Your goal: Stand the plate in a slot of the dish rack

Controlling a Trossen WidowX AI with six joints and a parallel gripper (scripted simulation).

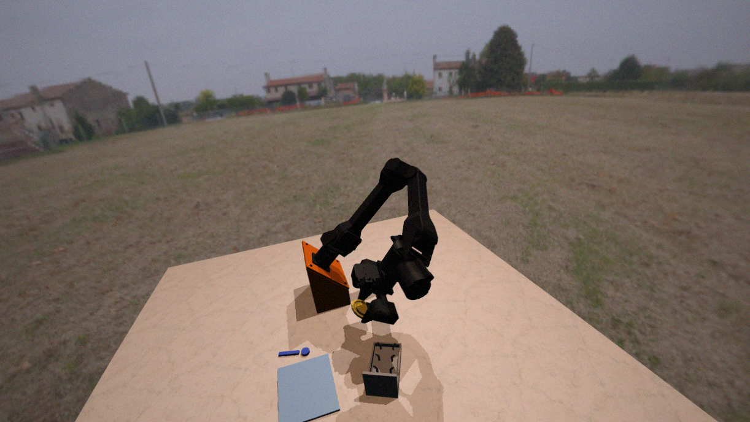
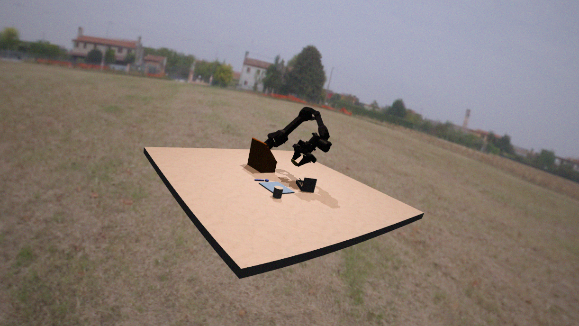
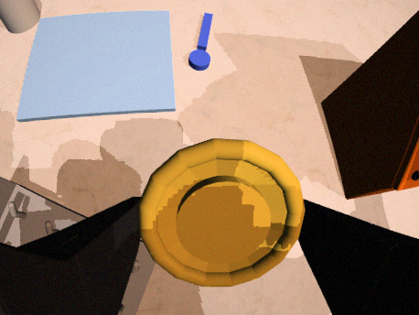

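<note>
Now: the dish rack 10 cm ahead of my gripper tip, 8 cm below it and 3 cm to the left of it. Also, from my gripper tip: blue spoon (18 cm to the right, 10 cm below, 1 cm behind); then yellow plate (1 cm above); then light blue mat (16 cm to the right, 11 cm below, 9 cm ahead).
</note>
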